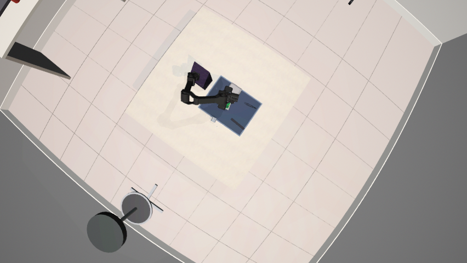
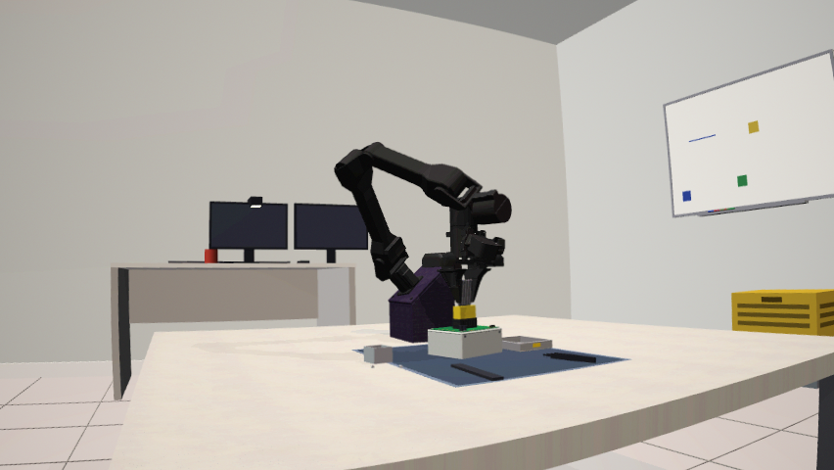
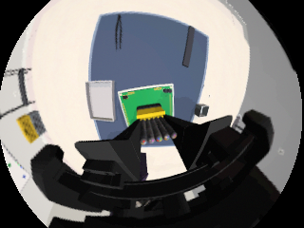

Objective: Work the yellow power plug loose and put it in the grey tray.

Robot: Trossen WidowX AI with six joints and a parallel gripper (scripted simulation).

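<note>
My gripper tip is 1 cm above the yellow power plug. The rest, counted from my gripper tip: grey tray: 14 cm to the left, 10 cm below, 1 cm ahead; then blue mat: 10 cm below, 5 cm ahead.
</note>
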